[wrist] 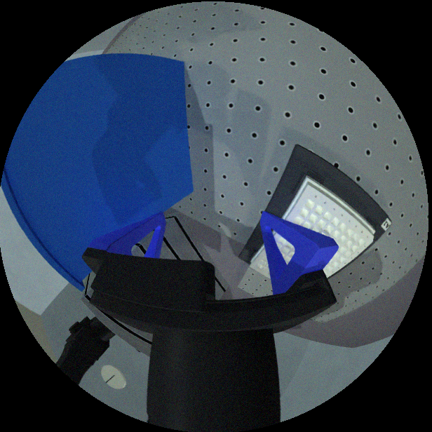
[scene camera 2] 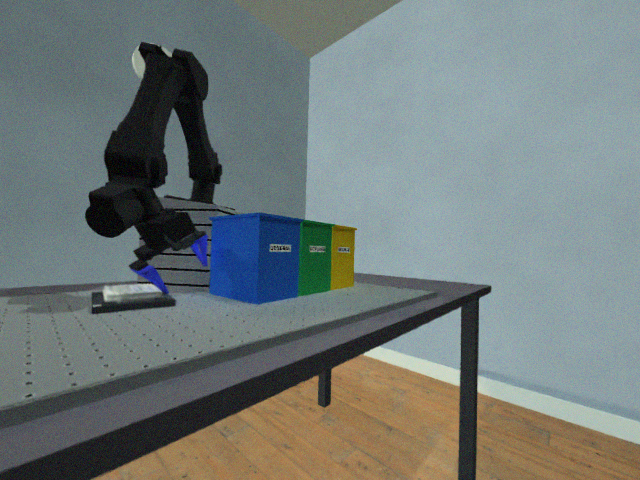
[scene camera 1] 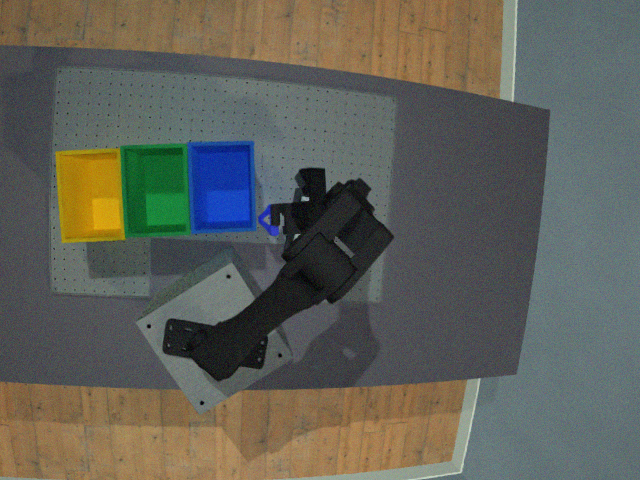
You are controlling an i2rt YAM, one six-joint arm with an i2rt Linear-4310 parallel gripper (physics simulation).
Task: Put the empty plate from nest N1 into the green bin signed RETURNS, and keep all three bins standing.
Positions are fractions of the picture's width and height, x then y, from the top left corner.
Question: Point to a yellow bin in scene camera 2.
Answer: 0.54, 0.50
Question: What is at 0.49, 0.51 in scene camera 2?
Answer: A green bin.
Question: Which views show the yellow bin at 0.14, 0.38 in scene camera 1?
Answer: Scene camera 2 and scene camera 1 only.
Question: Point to a dark rectangular block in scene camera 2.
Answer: At 0.15, 0.62
